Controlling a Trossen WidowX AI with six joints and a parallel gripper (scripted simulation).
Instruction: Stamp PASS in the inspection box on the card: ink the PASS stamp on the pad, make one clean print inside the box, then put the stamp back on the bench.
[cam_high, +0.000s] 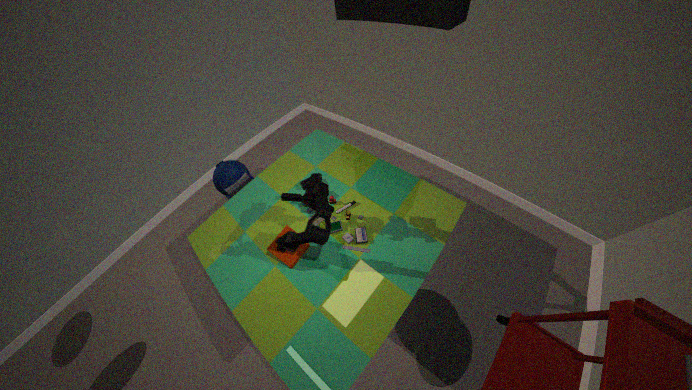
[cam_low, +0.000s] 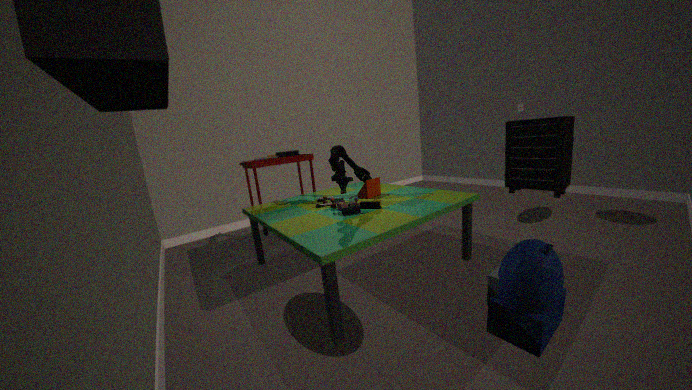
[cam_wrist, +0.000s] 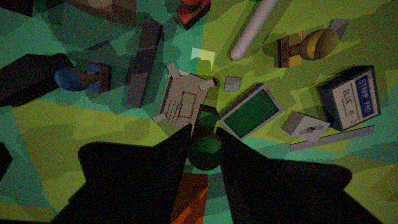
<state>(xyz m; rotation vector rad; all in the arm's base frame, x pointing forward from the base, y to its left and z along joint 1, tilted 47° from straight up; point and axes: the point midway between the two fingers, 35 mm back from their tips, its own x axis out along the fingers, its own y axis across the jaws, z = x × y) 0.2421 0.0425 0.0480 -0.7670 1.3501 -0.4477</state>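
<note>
Now: gripper tip 1 cm past the white card, 4 cm to the right of it and 10 cm above it. Round my gripper tip: blue-knobbed stamp 17 cm to the left, 7 cm below; then white marker 16 cm ahead, 5 cm to the right, 8 cm below; then green stamp right at my gripper tip.
</note>
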